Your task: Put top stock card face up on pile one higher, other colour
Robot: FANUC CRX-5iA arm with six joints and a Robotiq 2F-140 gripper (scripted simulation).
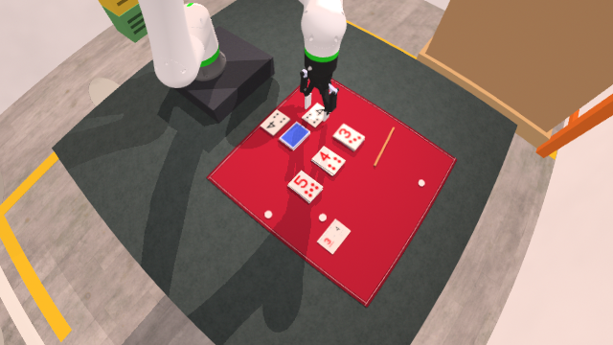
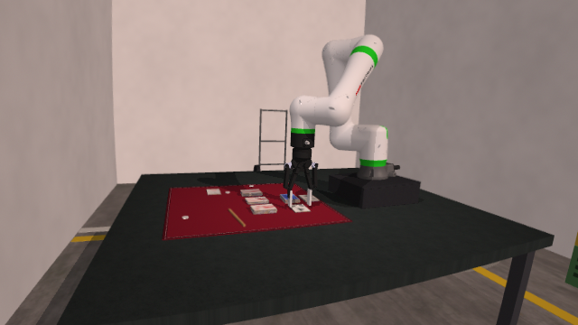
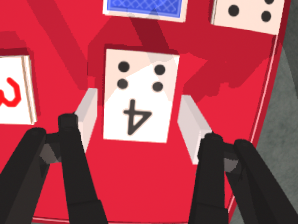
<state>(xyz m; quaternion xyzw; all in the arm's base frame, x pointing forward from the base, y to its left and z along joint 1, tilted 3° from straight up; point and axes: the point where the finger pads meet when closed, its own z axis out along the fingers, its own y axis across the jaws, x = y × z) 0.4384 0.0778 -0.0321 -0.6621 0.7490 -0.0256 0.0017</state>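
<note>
Now: hand 250 mm to the left of the red 5 card, 120 mm short of it and 30 mm above it. Also, from my hand: red card cloth (170 mm ahead, 140 mm to the right, 50 mm below); then red 4 card (140 mm to the right, 130 mm ahead, 30 mm below); then wooden stick (260 mm ahead, 40 mm below, 20 mm to the left).
</note>
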